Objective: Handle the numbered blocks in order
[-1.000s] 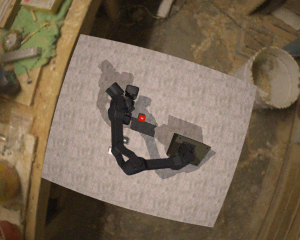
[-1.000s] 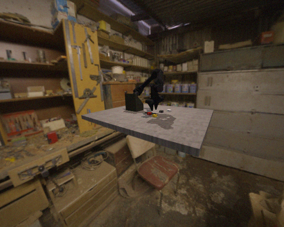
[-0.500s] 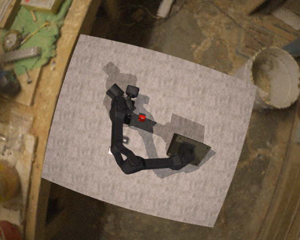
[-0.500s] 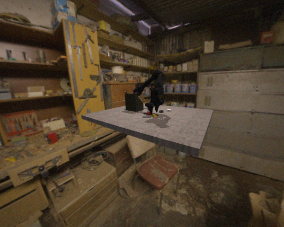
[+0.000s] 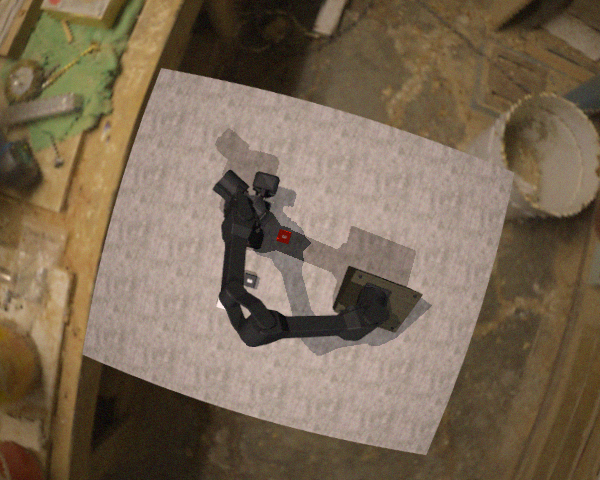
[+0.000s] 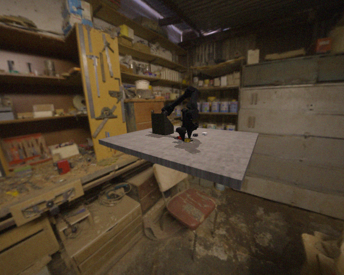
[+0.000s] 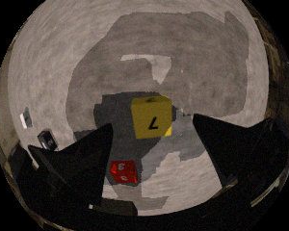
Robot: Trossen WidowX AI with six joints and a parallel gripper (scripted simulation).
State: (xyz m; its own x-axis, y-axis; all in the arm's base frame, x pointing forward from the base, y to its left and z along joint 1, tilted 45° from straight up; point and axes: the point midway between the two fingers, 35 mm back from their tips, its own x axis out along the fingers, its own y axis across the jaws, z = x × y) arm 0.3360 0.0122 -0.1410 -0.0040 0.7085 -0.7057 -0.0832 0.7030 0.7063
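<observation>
My gripper tip is now 10 mm short of the yellow block. From my gripper tip the other things lie so: white block (260 mm to the left, 10 mm ahead); then red block (80 mm behind, 40 mm to the left); then dark block (180 mm to the left, 40 mm behind).
</observation>
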